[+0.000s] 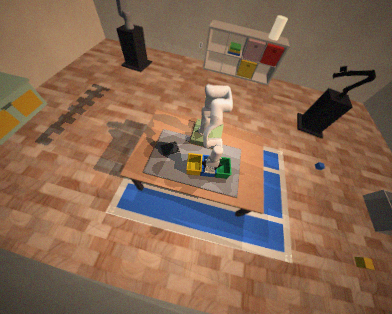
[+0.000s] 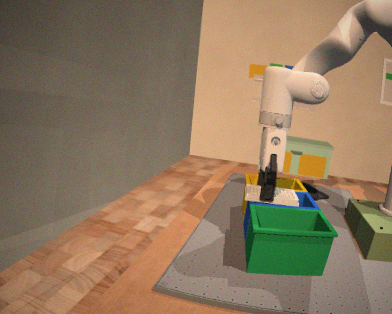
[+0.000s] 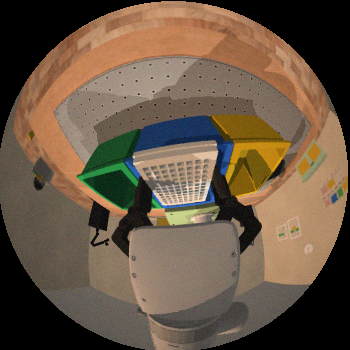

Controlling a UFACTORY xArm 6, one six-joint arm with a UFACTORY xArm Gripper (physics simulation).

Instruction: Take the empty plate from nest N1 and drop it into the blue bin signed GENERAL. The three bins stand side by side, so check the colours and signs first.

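Frame: origin at the arm's base, x right, y down, z ahead, level; millimetres.
Where they show: gripper, fingertip midpoint: (image 1: 209,168) (image 2: 264,194) (image 3: 178,176); arm's base, link origin: (image 3: 201,215).
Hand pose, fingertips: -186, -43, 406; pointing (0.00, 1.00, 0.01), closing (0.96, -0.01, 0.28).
Each offset is from my fingertips to the centre of the thing, as dx, dy, dz. Level surfaces: height alone.
My gripper (image 1: 211,167) (image 2: 267,194) (image 3: 178,176) is shut on the white gridded plate @(+4, +0, -17) (image 1: 209,171) (image 2: 286,196) (image 3: 184,173), with a black finger at each side. The plate is roughly level at the mouth of the blue bin @(+18, +56, -44) (image 1: 205,159) (image 2: 306,201) (image 3: 175,131) and covers much of its opening; whether it touches the rim cannot be told. The blue bin stands between the yellow bin (image 1: 195,165) (image 2: 275,181) (image 3: 247,127) and the green bin (image 1: 228,174) (image 2: 290,255) (image 3: 111,152). The sign GENERAL is not legible. Nest N1 cannot be made out.
The bins stand on a grey perforated mat @(dy +106) (image 1: 165,167) (image 2: 210,270) (image 3: 125,77) on the wooden table @(dy +119) (image 1: 252,175). A dark object @(+429, +97, -97) (image 1: 169,148) (image 2: 316,191) lies beyond the yellow bin. A light green base block (image 1: 199,134) (image 2: 370,235) stands under the arm.
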